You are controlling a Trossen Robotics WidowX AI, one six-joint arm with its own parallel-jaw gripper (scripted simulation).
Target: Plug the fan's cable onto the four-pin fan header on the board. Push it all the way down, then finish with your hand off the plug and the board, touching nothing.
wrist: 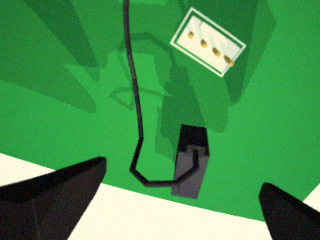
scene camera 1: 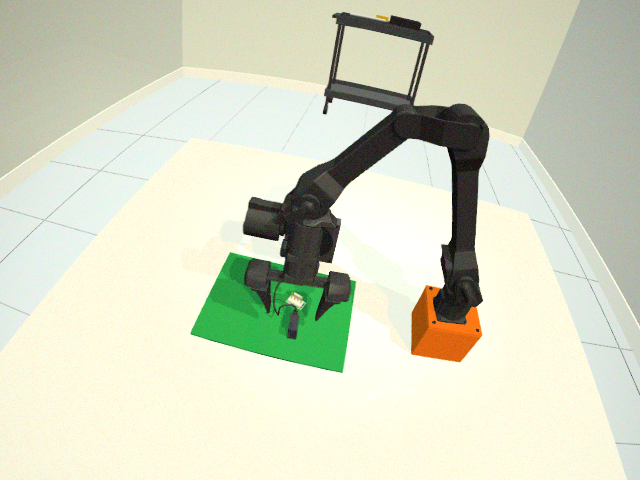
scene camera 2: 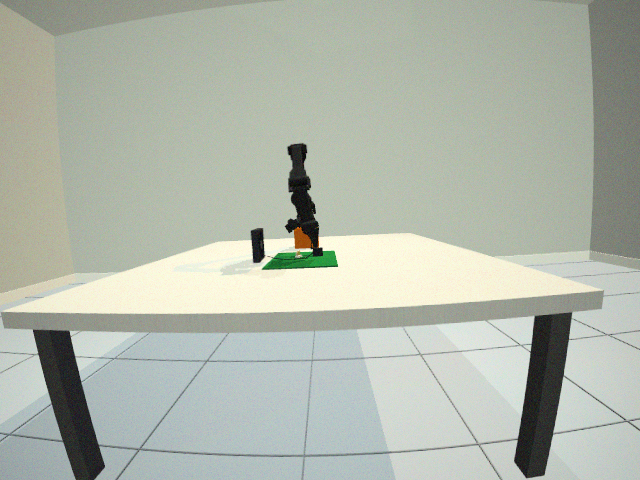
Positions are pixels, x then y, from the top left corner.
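The gripper is visible in the wrist view (182,177), and scene camera 1 and scene camera 2 show the gripper too. On the gripper, (scene camera 1: 264,293) and (scene camera 2: 317,227) are the same spot. On a green board, (scene camera 1: 233,314) and (wrist: 38,106) are the same spot.
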